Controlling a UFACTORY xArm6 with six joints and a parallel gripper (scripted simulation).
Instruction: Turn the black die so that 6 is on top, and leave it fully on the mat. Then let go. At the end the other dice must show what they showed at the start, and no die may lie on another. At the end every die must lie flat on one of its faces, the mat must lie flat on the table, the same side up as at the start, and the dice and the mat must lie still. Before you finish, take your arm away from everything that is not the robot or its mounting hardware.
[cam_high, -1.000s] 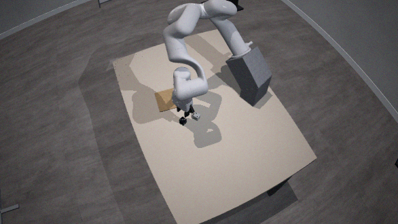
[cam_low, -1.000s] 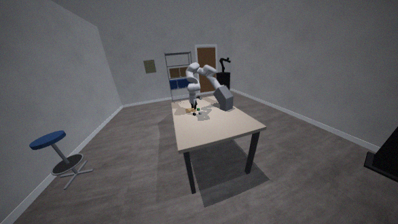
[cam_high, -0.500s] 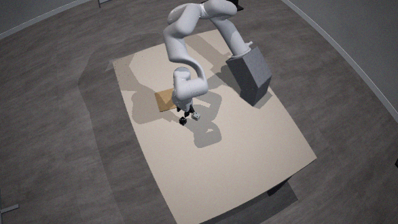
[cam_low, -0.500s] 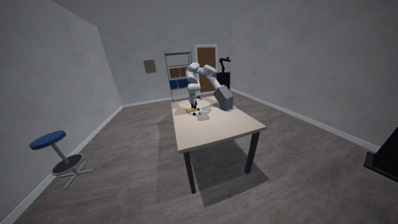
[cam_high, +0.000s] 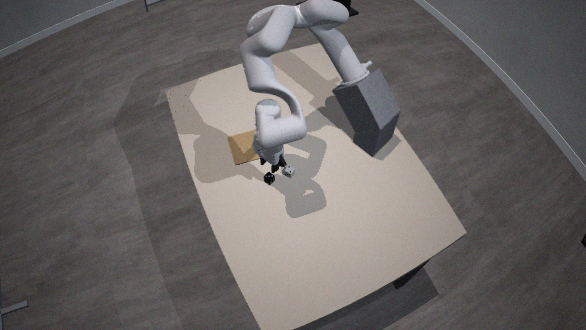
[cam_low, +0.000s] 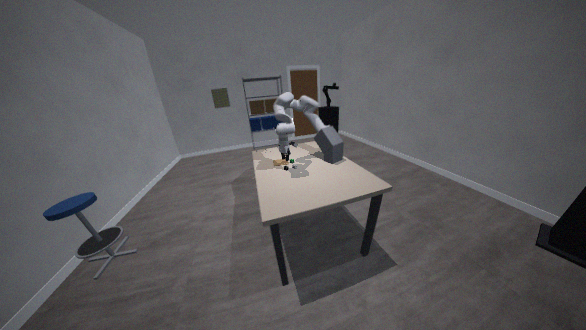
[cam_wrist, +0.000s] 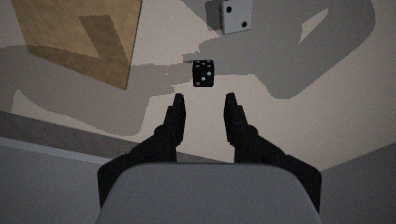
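The black die lies 90 mm below my hand. From my hand the other things lie so: green die: 100 mm behind, 100 mm to the right, 90 mm below; white die: 70 mm behind, 20 mm to the left, 90 mm below.
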